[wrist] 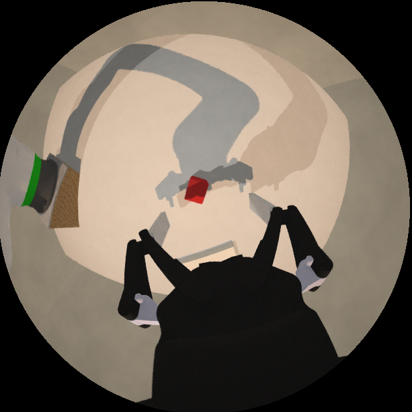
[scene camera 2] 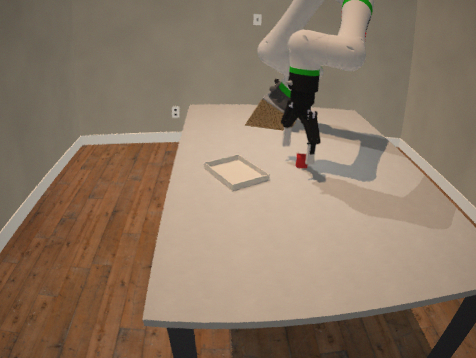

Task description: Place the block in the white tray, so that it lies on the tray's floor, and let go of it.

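Seen in the pictures: gripper, fingertip midpoint: [scene camera 2: 297,154]; arm's base at its link origin: [scene camera 2: 283,104].
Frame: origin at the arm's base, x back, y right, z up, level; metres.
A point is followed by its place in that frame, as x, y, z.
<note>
A red block [scene camera 2: 301,160] {-0.446, 0.035, -0.066} [wrist: 196,190] sits on the table, to the right of the white tray in the scene view and apart from it. The white tray [scene camera 2: 251,182] {-0.555, 0.213, -0.084} [wrist: 209,252] is a shallow, low-walled rectangle; in the wrist view part of it shows beyond the gripper body, which hides the rest. My gripper [scene camera 2: 298,146] {-0.453, 0.053, -0.041} [wrist: 208,209] is open, with its fingers wide apart and nothing between them. It hangs above the table near the block. In the wrist view the block lies ahead of the fingertips, between their two lines. In the scene view one fingertip overlaps the block's right edge.
The table [scene camera 2: 240,250] {-0.854, 0.276, -0.094} carries the arm's brown speckled base [scene camera 2: 264,116] {-0.053, 0.092, -0.042} [wrist: 68,202] at the back, behind the gripper. The arm's shadows fall across the table on the right in the scene view and over the block in the wrist view.
</note>
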